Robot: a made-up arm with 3 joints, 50 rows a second.
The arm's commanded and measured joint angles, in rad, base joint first. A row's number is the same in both.
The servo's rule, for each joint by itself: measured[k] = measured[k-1] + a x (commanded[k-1-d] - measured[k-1]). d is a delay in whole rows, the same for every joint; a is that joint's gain. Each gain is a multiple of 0.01, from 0.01 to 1. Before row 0 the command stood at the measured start. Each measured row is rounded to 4 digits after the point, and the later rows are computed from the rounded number. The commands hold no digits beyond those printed.
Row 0, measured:
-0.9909, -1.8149, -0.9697
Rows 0 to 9, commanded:
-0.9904, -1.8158, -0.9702
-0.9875, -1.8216, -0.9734
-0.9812, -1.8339, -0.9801
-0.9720, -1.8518, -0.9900
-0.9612, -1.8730, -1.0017
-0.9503, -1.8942, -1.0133
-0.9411, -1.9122, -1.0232
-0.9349, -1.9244, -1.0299
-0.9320, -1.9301, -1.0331
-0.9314, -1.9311, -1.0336
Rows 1 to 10, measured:
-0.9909, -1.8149, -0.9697
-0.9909, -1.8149, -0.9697
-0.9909, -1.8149, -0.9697
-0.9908, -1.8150, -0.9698
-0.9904, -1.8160, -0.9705
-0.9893, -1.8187, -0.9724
-0.9872, -1.8237, -0.9759
-0.9841, -1.8311, -0.9811
-0.9800, -1.8406, -0.9875
-0.9753, -1.8513, -0.9946
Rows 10 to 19, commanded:
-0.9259, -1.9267, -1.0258
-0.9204, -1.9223, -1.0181
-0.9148, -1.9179, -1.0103
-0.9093, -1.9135, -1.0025
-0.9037, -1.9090, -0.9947
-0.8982, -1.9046, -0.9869
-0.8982, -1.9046, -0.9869
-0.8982, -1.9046, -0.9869
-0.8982, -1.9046, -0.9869
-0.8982, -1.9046, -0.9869
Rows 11 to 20, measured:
-0.9705, -1.8623, -1.0017
-0.9659, -1.8725, -1.0080
-0.9618, -1.8813, -1.0131
-0.9575, -1.8881, -1.0156
-0.9530, -1.8932, -1.0161
-0.9484, -1.8969, -1.0149
-0.9437, -1.8994, -1.0124
-0.9389, -1.9008, -1.0089
-0.9340, -1.9014, -1.0045
-0.9297, -1.9019, -1.0010

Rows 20 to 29, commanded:
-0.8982, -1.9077, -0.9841
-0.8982, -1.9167, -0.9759
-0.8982, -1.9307, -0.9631
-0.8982, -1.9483, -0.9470
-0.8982, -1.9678, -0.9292
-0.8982, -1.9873, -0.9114
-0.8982, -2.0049, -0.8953
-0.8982, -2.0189, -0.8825
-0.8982, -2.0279, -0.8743
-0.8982, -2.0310, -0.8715
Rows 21 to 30, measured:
-0.9259, -1.9023, -0.9982
-0.9226, -1.9026, -0.9959
-0.9197, -1.9029, -0.9941
-0.9171, -1.9036, -0.9921
-0.9148, -1.9056, -0.9889
-0.9128, -1.9094, -0.9837
-0.9110, -1.9152, -0.9764
-0.9095, -1.9231, -0.9670
-0.9081, -1.9327, -0.9559
-0.9069, -1.9435, -0.9438

